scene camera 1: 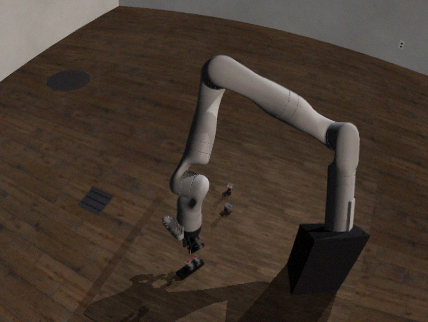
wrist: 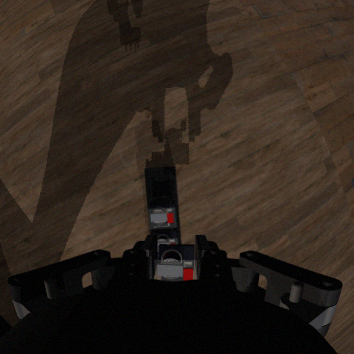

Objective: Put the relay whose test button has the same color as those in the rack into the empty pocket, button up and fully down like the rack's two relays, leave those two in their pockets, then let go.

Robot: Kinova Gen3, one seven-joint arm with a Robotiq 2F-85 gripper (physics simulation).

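Frame: origin at the arm's base, x ahead, y left, z up, level; metres.
Where they show: gripper, between the fingertips: (scene camera 1: 189,249) (wrist: 175,247); arm's base, origin of its link: (scene camera 1: 337,228).
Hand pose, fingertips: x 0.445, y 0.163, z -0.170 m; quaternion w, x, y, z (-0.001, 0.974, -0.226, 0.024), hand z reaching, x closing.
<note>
Each offset is from my fingertips to the centre of the thing. "spot": to the spot under its first point.
My gripper (scene camera 1: 196,249) (wrist: 175,247) is shut on a relay @[dx -0.005, dy -0.010, dz +0.002 m] (wrist: 170,270) with a red test button, a grey top and a wire loop; its button faces the wrist camera. It is above the black rack @[dx -0.007, dy +0.014, dz -0.104 m] (scene camera 1: 189,273) (wrist: 149,191), over the end with the relays in the wrist view. One rack relay @[dx -0.007, dy +0.014, dz -0.089 m] (wrist: 160,218) with a red button sits in the middle part. The other rack relay @[dx -0.018, dy -0.016, dz -0.089 m] (wrist: 165,240) is partly hidden behind the held relay. The empty pocket @[spot: dx +0.005, dy +0.040, dz -0.112 m] (wrist: 161,187) is at the rack's far end in the wrist view. Two red buttons show on the rack in the scene view.
A relay with a blue button @[dx -0.013, dy -0.299, dz -0.093 m] (scene camera 1: 228,208) and another relay with a pale orange top @[dx +0.025, dy -0.398, dz -0.093 m] (scene camera 1: 229,190) stand on the floor behind the rack. A dark grooved square (scene camera 1: 96,200) and a dark disc (scene camera 1: 68,80) lie left. The arm's black base (scene camera 1: 325,260) stands right.
</note>
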